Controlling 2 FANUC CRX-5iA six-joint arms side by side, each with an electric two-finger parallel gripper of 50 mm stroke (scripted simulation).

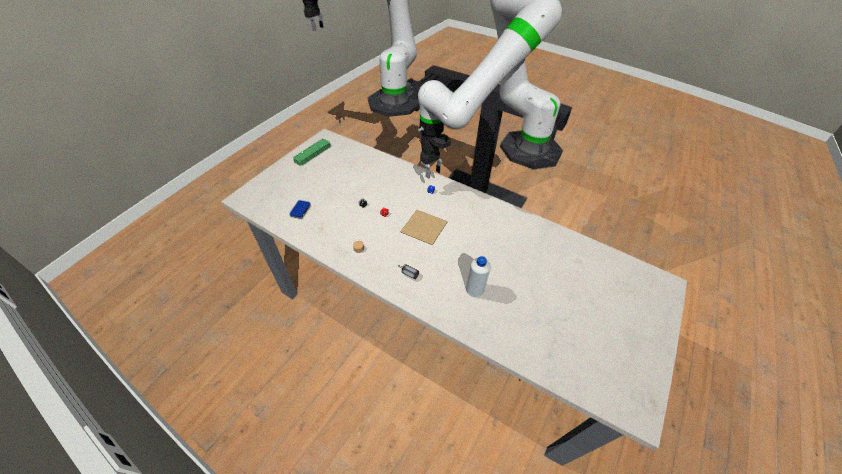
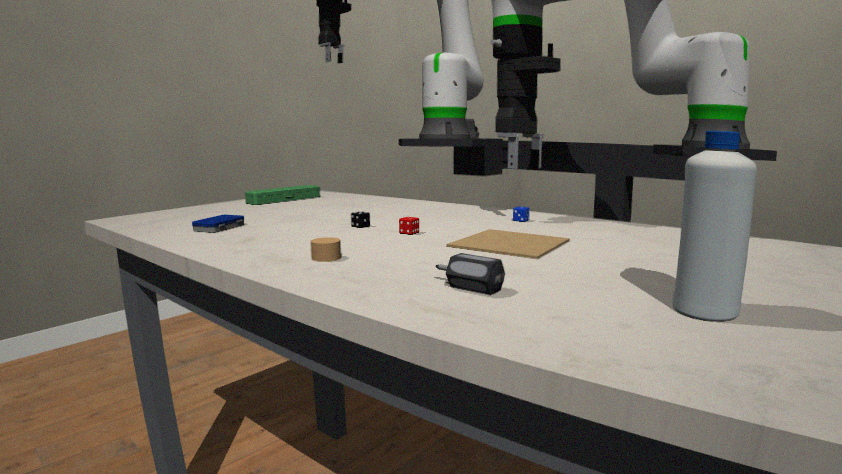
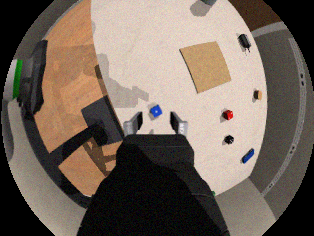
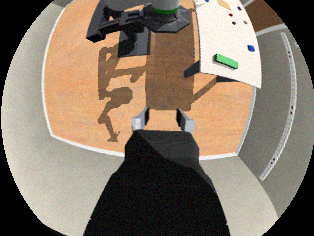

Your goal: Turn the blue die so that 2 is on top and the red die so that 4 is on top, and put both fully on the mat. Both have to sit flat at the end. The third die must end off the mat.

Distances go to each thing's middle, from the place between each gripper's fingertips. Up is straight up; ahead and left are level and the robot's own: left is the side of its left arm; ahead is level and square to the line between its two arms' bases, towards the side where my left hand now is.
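The tan mat [image 2: 533, 246] is 19 cm ahead of my left hand [image 2: 524, 168], 8 cm to the left of it and 12 cm below it. Measured from my right hand [image 2: 334, 62], the tan mat is 100 cm to the left of it, 56 cm ahead of it and 44 cm below it. There is also a dark screwdriver-like tool [image 2: 480, 274], which is 42 cm ahead of my left hand, 15 cm to the left of it and 10 cm below it. Counted from my right hand, the dark screwdriver-like tool is 107 cm to the left of it, 78 cm ahead of it and 42 cm below it. As for the white bottle [image 2: 719, 188], it is 35 cm ahead of my left hand, 38 cm to the left of it and 4 cm below it.
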